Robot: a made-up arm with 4 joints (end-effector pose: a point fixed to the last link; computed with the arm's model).
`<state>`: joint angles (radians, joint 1 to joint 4).
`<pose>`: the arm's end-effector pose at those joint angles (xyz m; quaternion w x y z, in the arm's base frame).
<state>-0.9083 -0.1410 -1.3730 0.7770</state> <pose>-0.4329 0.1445 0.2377 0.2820 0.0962 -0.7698 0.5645</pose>
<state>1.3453 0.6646 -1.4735 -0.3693</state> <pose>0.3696 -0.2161 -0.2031 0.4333 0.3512 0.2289 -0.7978</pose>
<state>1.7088 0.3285 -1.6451 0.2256</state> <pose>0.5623 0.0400 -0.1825 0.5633 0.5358 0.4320 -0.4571</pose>
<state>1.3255 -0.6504 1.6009 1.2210</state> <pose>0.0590 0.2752 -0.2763 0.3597 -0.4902 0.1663 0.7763</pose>
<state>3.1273 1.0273 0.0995 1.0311</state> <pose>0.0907 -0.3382 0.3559 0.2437 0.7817 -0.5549 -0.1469</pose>
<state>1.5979 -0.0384 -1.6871 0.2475</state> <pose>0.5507 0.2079 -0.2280 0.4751 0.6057 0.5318 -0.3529</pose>
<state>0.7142 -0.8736 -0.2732 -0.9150</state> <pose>-0.2301 0.4767 -0.1423 0.5913 0.0269 -0.0459 0.8047</pose>
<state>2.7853 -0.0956 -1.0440 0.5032</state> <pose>0.6669 -0.0344 0.3853 0.4388 0.8959 0.0669 0.0169</pose>
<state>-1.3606 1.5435 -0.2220 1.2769</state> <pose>-0.2050 -0.0957 -0.0851 0.1913 -0.5013 0.8405 -0.0753</pose>
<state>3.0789 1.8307 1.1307 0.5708</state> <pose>-0.2465 -0.1097 0.1657 0.2302 -0.4750 0.8457 -0.0792</pose>
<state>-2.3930 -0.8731 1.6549 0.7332</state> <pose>0.4515 0.2744 0.5779 0.5332 -0.6991 -0.4409 -0.1805</pose>
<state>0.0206 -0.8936 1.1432 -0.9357</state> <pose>-0.1716 0.5889 0.1899 0.4640 0.4306 0.6853 0.3601</pose>
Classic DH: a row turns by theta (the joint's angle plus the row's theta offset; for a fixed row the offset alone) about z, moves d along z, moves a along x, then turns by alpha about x. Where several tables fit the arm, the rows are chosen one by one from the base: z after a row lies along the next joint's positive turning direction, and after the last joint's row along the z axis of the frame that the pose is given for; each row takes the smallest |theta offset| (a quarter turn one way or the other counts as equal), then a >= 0, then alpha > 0; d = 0 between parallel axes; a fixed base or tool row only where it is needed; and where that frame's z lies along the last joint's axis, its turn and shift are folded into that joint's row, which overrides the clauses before.
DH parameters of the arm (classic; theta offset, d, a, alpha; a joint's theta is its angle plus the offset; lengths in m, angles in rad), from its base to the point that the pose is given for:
base (fixed): 0.0152 0.1546 0.1304 1.838
joint 1: -0.0368 -0.2265 -0.024 -1.7969
joint 2: 1.55 -0.1742 -0.1257 -1.6874
joint 3: -0.9665 0.3483 0.0024 2.6359
joint 4: -1.1016 0.021 -0.2465 -1.2365
tool (fixed): 2.0196 -0.007 0 0

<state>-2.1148 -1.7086 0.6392 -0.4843</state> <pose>0.0944 0.6347 0.5260 0.0050 0.5172 0.8558 0.0082</pose>
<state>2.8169 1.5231 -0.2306 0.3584</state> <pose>-0.0445 -0.3305 0.3956 0.2024 0.6782 -0.5968 -0.3779</pose>
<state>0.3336 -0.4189 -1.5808 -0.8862</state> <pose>-0.3036 0.1563 -0.2746 0.0902 -0.0347 -0.4219 0.9015</pose>
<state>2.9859 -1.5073 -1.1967 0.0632</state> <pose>0.4727 0.3829 0.7306 0.1659 0.7395 0.4533 0.4692</pose>
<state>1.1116 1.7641 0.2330 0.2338</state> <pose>0.4323 -0.2287 0.3973 0.6111 0.3841 -0.3647 -0.5883</pose>
